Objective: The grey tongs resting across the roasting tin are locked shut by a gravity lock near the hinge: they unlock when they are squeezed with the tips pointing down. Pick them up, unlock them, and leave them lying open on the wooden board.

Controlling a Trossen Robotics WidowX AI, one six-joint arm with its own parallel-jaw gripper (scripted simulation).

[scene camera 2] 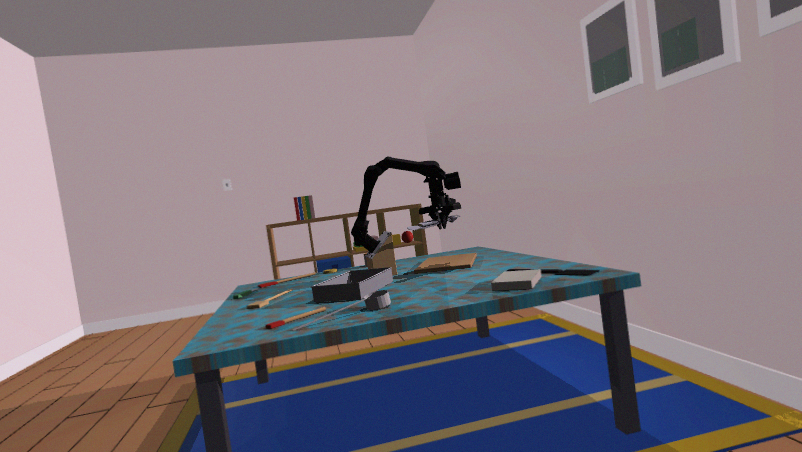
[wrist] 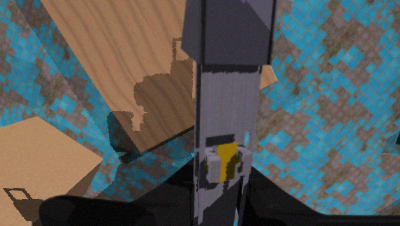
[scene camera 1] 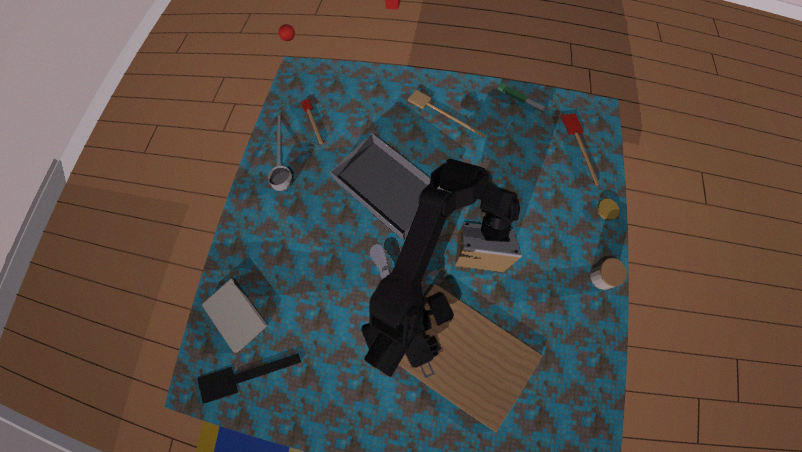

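My gripper (scene camera 1: 408, 325), (scene camera 2: 442, 229), (wrist: 218, 161). Wooden board (scene camera 1: 481, 368), (scene camera 2: 460, 261), (wrist: 135, 62). Grey roasting tin (scene camera 1: 389, 186), (scene camera 2: 353, 285). Black tool (scene camera 1: 222, 383).
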